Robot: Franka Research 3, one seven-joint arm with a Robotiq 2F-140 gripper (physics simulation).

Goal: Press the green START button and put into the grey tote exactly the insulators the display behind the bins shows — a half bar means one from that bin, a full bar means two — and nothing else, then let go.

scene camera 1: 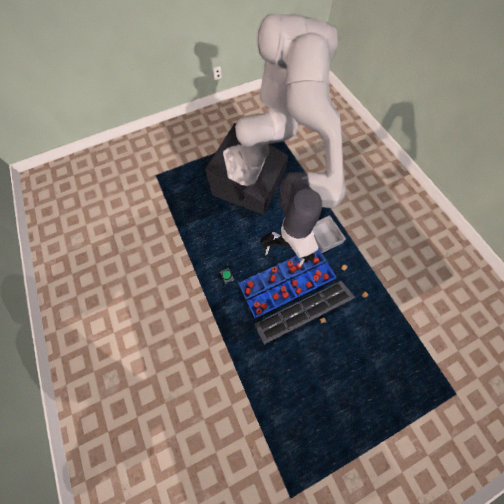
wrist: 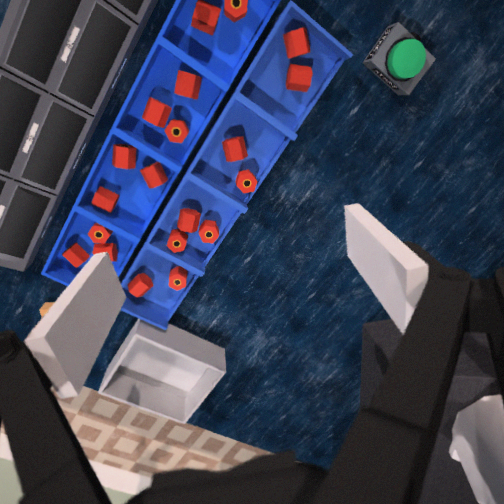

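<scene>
The green START button (scene camera 1: 226, 274) (wrist: 406, 58) sits on a small dark box on the blue mat, left of the bins. The blue bins (scene camera 1: 285, 287) (wrist: 192, 142) form two rows of compartments holding several red insulators. The dark display (scene camera 1: 305, 312) (wrist: 42, 120) lies behind them; its panels look dark and show no lit bars. The grey tote (scene camera 1: 327, 233) (wrist: 162, 369) stands empty at the right end of the bins. My gripper (wrist: 232, 280) (scene camera 1: 280, 245) is open and empty, hovering above the mat between the tote and the bins.
The robot's dark base block (scene camera 1: 246, 175) stands at the mat's far end. Three small orange bits (scene camera 1: 344, 267) lie on the mat to the right of the bins and display. Patterned floor surrounds the mat, with walls beyond.
</scene>
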